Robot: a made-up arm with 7 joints.
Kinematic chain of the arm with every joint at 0, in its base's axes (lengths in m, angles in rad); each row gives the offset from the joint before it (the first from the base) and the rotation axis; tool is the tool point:
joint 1: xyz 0 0 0.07 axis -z
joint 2: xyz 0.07 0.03 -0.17 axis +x
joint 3: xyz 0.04 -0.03 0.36 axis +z
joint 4: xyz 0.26 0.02 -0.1 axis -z
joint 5: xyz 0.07 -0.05 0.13 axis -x
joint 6: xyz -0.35 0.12 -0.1 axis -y
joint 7: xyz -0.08 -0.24 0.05 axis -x
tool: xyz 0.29 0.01 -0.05
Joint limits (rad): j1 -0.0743..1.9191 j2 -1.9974..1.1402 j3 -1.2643..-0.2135 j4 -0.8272..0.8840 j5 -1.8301..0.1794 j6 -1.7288..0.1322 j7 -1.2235..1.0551
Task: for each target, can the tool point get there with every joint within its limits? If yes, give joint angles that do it. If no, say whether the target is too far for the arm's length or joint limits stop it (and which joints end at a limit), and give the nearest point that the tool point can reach.
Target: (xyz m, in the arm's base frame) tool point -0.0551 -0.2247 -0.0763
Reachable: yes | joints 1.3525 0.5818 -0.5289 -0.2014 -0.6909 -0.9176 0.8548
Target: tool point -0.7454 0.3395 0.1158
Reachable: no: joint limits stop it (at a limit: joint 1, joint 3, joint 4, joint 5, joint 6, joint 7) | nearest point -0.5056 0.1314 0.0402 | short by 0.326 m
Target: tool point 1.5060 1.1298 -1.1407
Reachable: no: too far | nearest point 0.5501 0.3769 -0.4036 | short by 1.423 m
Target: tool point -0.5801 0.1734 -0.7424
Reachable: no: joint limits stop it (at a limit: joint 1, joint 2, joint 4, joint 5, joint 7) | nearest point -0.4031 0.0708 -0.4019 | short by 0.397 m
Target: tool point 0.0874 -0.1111 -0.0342
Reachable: yes | joints 0.7483 0.5201 -0.8727 0.5275 -0.0207 -1.4688 -1.0105
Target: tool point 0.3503 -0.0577 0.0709
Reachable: yes | joints 0.7496 -1.3016 -0.7386 0.5045 -1.0922 -0.1667 0.5745
